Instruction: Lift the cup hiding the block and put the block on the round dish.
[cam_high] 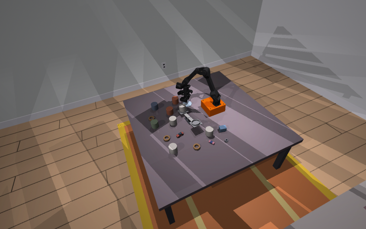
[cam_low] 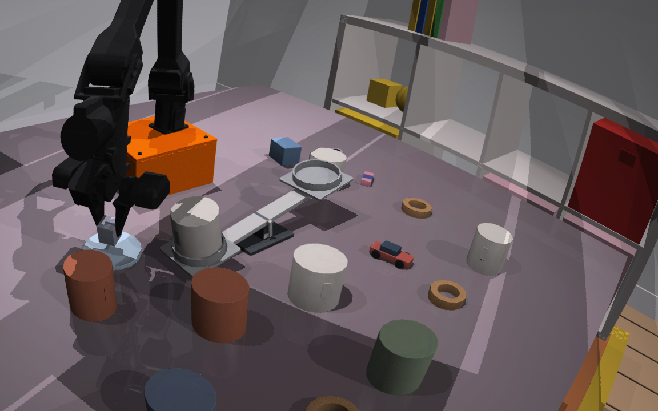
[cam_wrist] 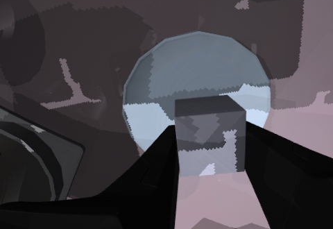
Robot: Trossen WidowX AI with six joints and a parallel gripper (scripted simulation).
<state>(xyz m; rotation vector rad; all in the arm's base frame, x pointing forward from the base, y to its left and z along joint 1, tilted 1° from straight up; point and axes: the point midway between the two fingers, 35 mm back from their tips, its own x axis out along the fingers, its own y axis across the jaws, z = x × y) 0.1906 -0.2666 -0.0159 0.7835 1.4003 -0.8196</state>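
My gripper tip is 3 cm above the round dish. Round my gripper tip: balance (11 cm ahead, 23 cm to the left); toy car (29 cm ahead, 34 cm to the left, 2 cm below); green cup (42 cm ahead, 12 cm to the left).
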